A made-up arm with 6 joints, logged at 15 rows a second.
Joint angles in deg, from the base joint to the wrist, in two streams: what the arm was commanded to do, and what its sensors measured. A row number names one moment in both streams.
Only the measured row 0 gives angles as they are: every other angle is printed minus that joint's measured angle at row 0.
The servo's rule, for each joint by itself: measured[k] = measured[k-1] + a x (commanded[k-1-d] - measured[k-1]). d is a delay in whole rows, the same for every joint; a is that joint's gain. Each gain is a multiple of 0.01, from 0.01 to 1. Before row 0 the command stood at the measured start. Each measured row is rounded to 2 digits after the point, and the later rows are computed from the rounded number. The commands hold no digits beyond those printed.
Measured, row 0:
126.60, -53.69, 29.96, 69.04, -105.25, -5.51
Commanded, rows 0 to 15:
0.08, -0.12, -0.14, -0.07, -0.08, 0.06
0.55, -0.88, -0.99, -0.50, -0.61, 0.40
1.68, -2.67, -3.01, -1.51, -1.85, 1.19
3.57, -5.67, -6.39, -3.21, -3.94, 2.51
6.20, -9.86, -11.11, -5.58, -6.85, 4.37
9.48, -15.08, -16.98, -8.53, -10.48, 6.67
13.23, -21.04, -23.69, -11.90, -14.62, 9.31
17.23, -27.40, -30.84, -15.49, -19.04, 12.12
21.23, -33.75, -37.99, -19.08, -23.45, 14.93
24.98, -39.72, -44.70, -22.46, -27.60, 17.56
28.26, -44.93, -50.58, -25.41, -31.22, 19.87
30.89, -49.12, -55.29, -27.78, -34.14, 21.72
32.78, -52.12, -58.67, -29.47, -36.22, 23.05
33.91, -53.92, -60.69, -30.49, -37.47, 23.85
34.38, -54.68, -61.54, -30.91, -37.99, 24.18
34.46, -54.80, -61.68, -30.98, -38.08, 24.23
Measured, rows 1 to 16:
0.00, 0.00, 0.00, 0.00, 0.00, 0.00
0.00, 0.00, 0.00, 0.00, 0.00, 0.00
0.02, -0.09, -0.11, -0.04, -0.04, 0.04
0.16, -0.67, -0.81, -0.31, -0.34, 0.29
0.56, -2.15, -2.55, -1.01, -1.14, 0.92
1.34, -4.75, -5.58, -2.29, -2.62, 2.03
2.60, -8.53, -9.95, -4.20, -4.86, 3.67
4.39, -13.38, -15.50, -6.71, -7.84, 5.77
6.69, -19.05, -21.97, -9.72, -11.43, 8.25
9.43, -25.23, -28.98, -13.07, -15.46, 10.96
12.50, -31.53, -36.10, -16.56, -19.69, 13.74
15.74, -37.59, -42.89, -19.98, -23.88, 16.41
19.00, -43.02, -48.97, -23.13, -27.77, 18.83
22.09, -47.53, -53.96, -25.83, -31.15, 20.85
24.87, -50.93, -57.68, -27.94, -33.84, 22.39
27.22, -53.14, -60.06, -29.42, -35.76, 23.41
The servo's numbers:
d 2
a 0.26 0.74 0.79 0.58 0.53 0.70

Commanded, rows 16 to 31:
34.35, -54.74, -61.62, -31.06, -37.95, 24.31
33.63, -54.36, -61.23, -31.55, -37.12, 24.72
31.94, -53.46, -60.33, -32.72, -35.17, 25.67
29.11, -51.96, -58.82, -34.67, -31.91, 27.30
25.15, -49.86, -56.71, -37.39, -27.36, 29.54
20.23, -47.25, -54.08, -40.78, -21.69, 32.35
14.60, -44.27, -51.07, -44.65, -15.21, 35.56
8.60, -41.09, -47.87, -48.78, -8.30, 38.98
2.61, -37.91, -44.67, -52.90, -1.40, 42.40
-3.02, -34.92, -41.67, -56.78, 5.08, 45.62
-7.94, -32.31, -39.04, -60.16, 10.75, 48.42
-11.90, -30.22, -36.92, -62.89, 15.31, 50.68
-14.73, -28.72, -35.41, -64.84, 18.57, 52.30
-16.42, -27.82, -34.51, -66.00, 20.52, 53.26
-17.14, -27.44, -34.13, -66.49, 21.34, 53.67
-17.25, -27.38, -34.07, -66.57, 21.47, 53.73
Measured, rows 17 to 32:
29.08, -54.28, -61.23, -30.28, -36.94, 23.95
30.48, -54.66, -61.59, -30.69, -37.54, 24.15
31.49, -54.72, -61.61, -30.90, -37.76, 24.26
32.05, -54.45, -61.31, -31.28, -37.42, 24.58
32.02, -53.72, -60.54, -32.12, -36.23, 25.34
31.26, -52.42, -59.18, -33.60, -33.94, 26.71
29.67, -50.53, -57.23, -35.80, -30.45, 28.69
27.22, -48.10, -54.74, -38.69, -25.81, 31.25
23.94, -45.27, -51.84, -42.15, -20.19, 34.27
19.95, -42.18, -48.70, -46.00, -13.89, 37.57
15.44, -39.02, -45.52, -50.00, -7.27, 40.95
10.64, -35.99, -42.48, -53.93, -0.72, 44.22
5.81, -33.27, -39.76, -57.54, 5.36, 47.16
1.21, -31.01, -37.52, -60.64, 10.63, 49.62
-2.93, -29.32, -35.85, -63.08, 14.84, 51.50
-6.44, -28.21, -34.79, -64.77, 17.85, 52.73

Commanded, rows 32 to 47:
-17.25, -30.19, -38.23, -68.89, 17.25, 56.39
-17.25, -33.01, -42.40, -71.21, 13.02, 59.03
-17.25, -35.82, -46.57, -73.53, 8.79, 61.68
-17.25, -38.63, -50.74, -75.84, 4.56, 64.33
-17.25, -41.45, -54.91, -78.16, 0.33, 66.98
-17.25, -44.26, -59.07, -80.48, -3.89, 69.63
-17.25, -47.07, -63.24, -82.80, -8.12, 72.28
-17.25, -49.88, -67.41, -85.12, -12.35, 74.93
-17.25, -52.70, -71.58, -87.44, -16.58, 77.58
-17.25, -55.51, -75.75, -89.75, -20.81, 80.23
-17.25, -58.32, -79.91, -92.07, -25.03, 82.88
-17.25, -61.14, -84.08, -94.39, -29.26, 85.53
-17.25, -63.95, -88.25, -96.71, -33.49, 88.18
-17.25, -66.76, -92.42, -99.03, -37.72, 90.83
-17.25, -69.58, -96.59, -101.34, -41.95, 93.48
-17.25, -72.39, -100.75, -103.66, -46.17, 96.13
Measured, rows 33 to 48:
-9.22, -27.64, -34.27, -65.77, 19.70, 53.39
-11.31, -27.45, -34.11, -66.23, 20.64, 53.63
-12.85, -29.48, -37.36, -67.77, 18.84, 55.56
-13.99, -32.09, -41.34, -69.77, 15.76, 57.99
-14.84, -34.85, -45.47, -71.95, 12.07, 60.57
-15.47, -37.65, -49.63, -74.21, 8.09, 63.20
-15.93, -40.46, -53.80, -76.50, 3.98, 65.85
-16.27, -43.27, -57.96, -78.81, -0.19, 68.50
-16.52, -46.08, -62.13, -81.12, -4.39, 71.15
-16.71, -48.89, -66.30, -83.44, -8.61, 73.80
-16.85, -51.71, -70.47, -85.76, -12.83, 76.45
-16.95, -54.52, -74.64, -88.07, -17.06, 79.10
-17.03, -57.33, -78.80, -90.39, -21.28, 81.75
-17.09, -60.15, -82.97, -92.71, -25.51, 84.40
-17.13, -62.96, -87.14, -95.03, -29.74, 87.05
-17.16, -65.77, -91.31, -97.35, -33.97, 89.70

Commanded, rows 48 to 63:
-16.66, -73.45, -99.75, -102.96, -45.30, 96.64
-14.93, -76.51, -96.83, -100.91, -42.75, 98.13
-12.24, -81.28, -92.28, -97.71, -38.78, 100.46
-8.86, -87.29, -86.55, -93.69, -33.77, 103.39
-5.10, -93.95, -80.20, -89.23, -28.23, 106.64
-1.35, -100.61, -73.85, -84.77, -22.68, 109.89
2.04, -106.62, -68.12, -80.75, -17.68, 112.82
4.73, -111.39, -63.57, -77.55, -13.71, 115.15
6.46, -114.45, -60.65, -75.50, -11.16, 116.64
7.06, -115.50, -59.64, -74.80, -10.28, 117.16
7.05, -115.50, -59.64, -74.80, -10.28, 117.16
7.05, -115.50, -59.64, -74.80, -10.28, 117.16
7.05, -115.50, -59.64, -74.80, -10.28, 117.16
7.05, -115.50, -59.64, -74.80, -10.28, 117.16
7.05, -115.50, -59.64, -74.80, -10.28, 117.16
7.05, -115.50, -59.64, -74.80, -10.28, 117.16
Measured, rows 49 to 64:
-17.18, -68.59, -95.48, -99.66, -38.20, 92.35
-17.20, -71.40, -99.64, -101.98, -42.42, 95.00
-17.06, -72.92, -99.73, -102.55, -43.95, 96.15
-16.51, -75.58, -97.44, -101.60, -43.31, 97.54
-15.40, -79.80, -93.36, -99.34, -40.91, 99.58
-13.70, -85.34, -87.98, -96.06, -37.13, 102.25
-11.46, -91.71, -81.83, -92.10, -32.41, 105.32
-8.83, -98.30, -75.53, -87.85, -27.25, 108.52
-6.00, -104.46, -69.68, -83.73, -22.18, 111.53
-3.21, -109.59, -64.85, -80.15, -17.69, 114.06
-0.70, -113.19, -61.53, -77.45, -14.23, 115.87
1.32, -114.90, -60.04, -75.91, -12.14, 116.77
2.81, -115.34, -59.72, -75.27, -11.15, 117.04
3.91, -115.46, -59.66, -75.00, -10.69, 117.12
4.73, -115.49, -59.64, -74.88, -10.47, 117.15
5.33, -115.50, -59.64, -74.83, -10.37, 117.16

